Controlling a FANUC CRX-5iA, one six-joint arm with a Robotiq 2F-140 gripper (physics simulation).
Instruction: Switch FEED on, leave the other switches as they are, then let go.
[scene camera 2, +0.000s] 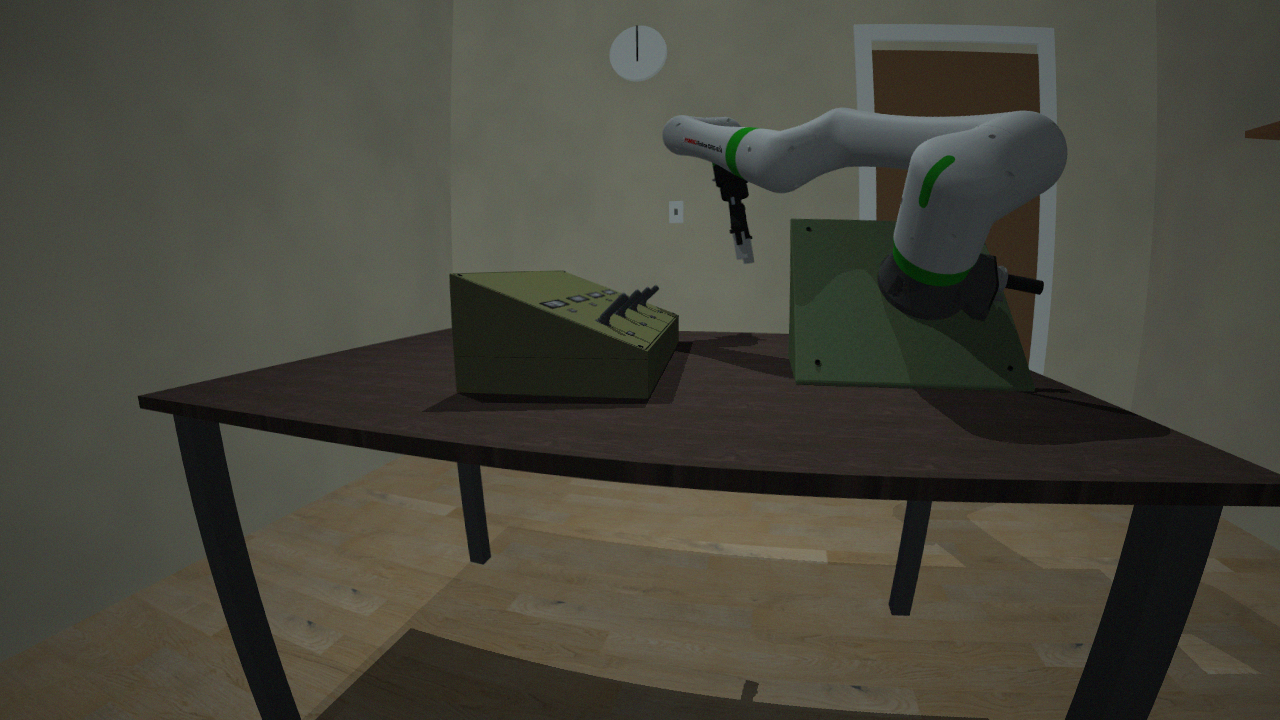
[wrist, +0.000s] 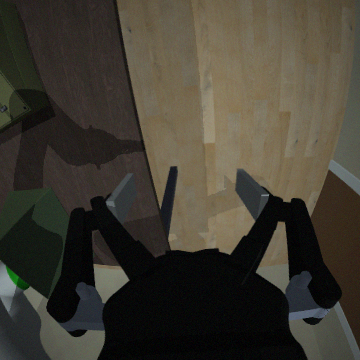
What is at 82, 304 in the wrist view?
My gripper.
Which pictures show my gripper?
Scene camera 2 and the wrist view: all of them.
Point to a green sloped switch box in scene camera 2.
542, 333
